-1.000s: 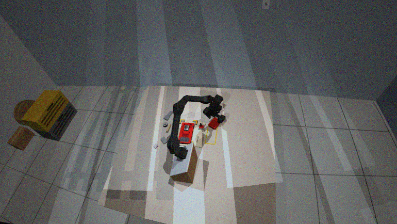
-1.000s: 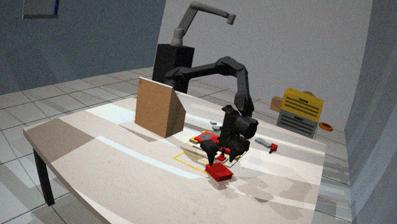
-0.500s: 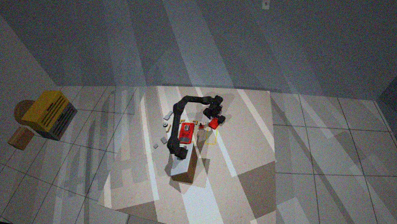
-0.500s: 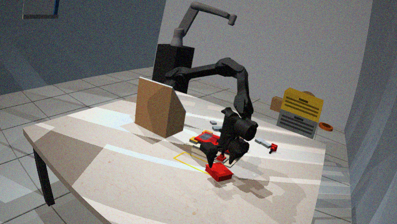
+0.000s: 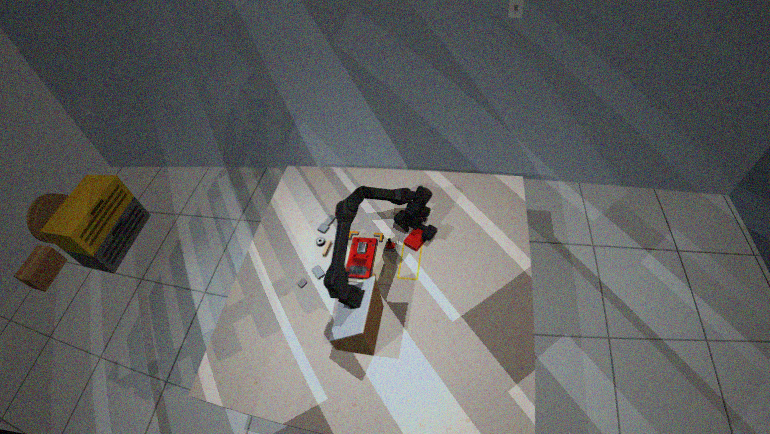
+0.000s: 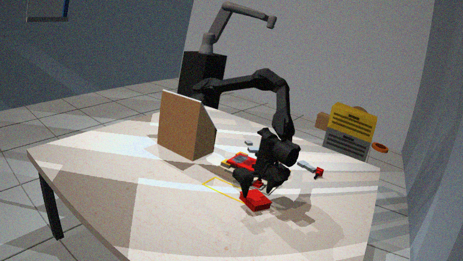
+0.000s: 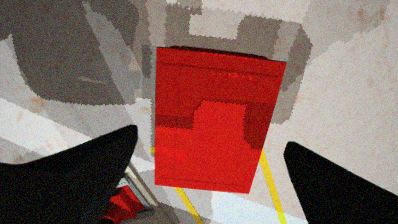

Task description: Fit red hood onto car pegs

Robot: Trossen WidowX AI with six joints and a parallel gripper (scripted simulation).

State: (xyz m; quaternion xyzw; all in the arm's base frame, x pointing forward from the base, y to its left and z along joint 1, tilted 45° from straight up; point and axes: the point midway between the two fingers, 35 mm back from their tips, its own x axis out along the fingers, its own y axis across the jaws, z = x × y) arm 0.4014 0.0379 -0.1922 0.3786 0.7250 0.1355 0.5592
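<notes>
Now: gripper tip 2 cm above the hood. Also, from my gripper tip: tan block (38 cm to the left, 13 cm behind, 2 cm below); engine block (22 cm to the left, 10 cm behind, 1 cm below); jig (20 cm to the left, 12 cm behind, 2 cm below).
</notes>
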